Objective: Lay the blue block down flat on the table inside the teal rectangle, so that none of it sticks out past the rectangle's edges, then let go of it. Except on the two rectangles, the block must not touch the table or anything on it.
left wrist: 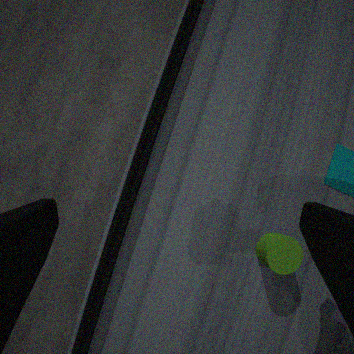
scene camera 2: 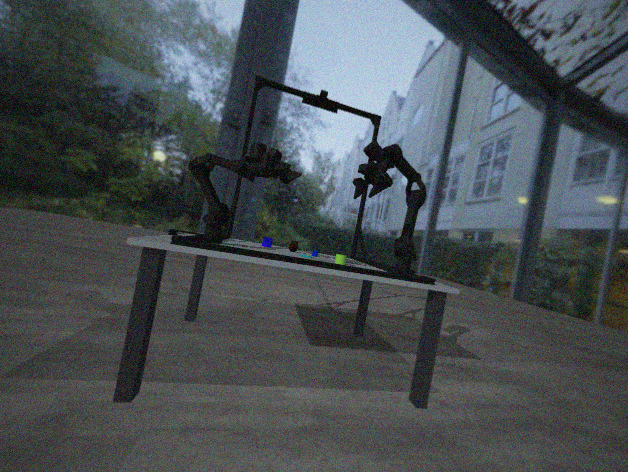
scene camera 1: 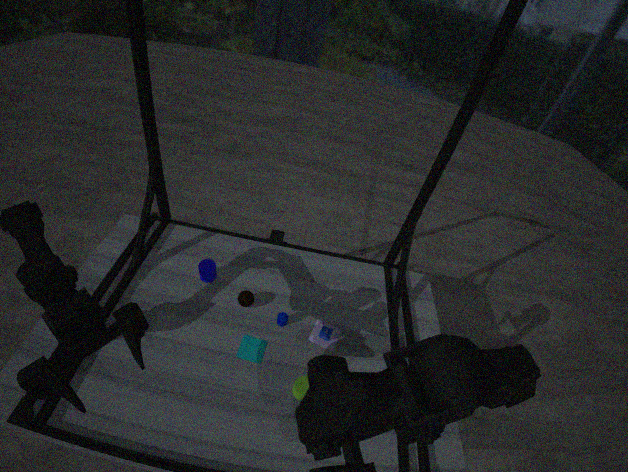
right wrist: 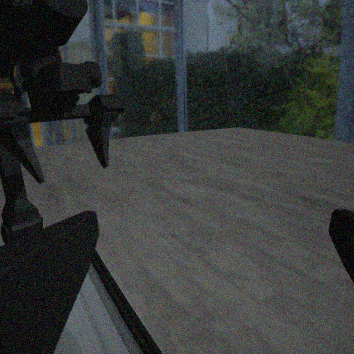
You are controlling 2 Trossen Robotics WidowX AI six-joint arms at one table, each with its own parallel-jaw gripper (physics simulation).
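Where they show: left gripper, between the fingertips: (left wrist: 181, 212) (scene camera 2: 361, 198) (right wrist: 75, 173); right gripper, between the fingertips: (scene camera 2: 296, 170) (scene camera 1: 114, 389) (right wrist: 214, 222); left arm's base, origin of its link: (scene camera 2: 402, 271) (scene camera 1: 410, 429); right arm's base, origin of its link: (scene camera 2: 211, 237).
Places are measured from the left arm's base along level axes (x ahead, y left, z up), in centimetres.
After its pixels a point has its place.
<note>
The blue block (scene camera 1: 325, 332) @[x 16.1, y -30.6, z 0.0 cm] rests on the lilac rectangle (scene camera 1: 315, 337) @[x 18.8, y -30.2, z -1.8 cm], right of centre on the table in scene camera 1; whether it lies flat or stands is too small and dark to tell. The teal rectangle (scene camera 1: 252, 348) @[x 37.4, y -28.5, z -1.8 cm] (scene camera 2: 304, 256) @[x 38.9, y -27.5, z -1.9 cm] (left wrist: 341, 166) @[x 38.3, y -27.2, z -1.8 cm] is bare, left of the lilac one in scene camera 1. My left gripper (scene camera 2: 365, 193) @[x 32.3, y 0.0, z 27.7 cm] (left wrist: 181, 212) @[x 32.3, y 0.0, z 27.7 cm] (right wrist: 75, 173) @[x 32.3, y 0.0, z 27.7 cm] is open and empty, high above the table; its fingers are hidden in scene camera 1. My right gripper (scene camera 1: 113, 389) @[x 59.1, y -8.2, z 32.4 cm] (right wrist: 214, 222) @[x 59.1, y -8.2, z 32.4 cm] is open and empty, at the left in scene camera 1, far from the block.
A small blue cylinder (scene camera 1: 282, 318) @[x 28.3, y -35.7, z 1.2 cm] (scene camera 2: 314, 253) @[x 29.1, y -35.1, z -0.3 cm] stands between the rectangles, towards the back. A lime cylinder (scene camera 1: 300, 387) @[x 26.7, y -15.0, z 2.5 cm] (scene camera 2: 340, 259) @[x 27.2, y -13.3, z 0.4 cm] (left wrist: 284, 254) @[x 25.6, y -15.3, z 2.5 cm] stands near the left arm. A brown ball (scene camera 1: 246, 298) @[x 38.4, y -42.3, z 2.7 cm] (scene camera 2: 293, 246) @[x 39.4, y -41.5, z 1.3 cm] and a dark blue cylinder (scene camera 1: 207, 270) @[x 50.0, y -52.6, z 3.5 cm] (scene camera 2: 267, 242) @[x 51.0, y -52.0, z 0.7 cm] are farther back. A black frame surrounds the table.
</note>
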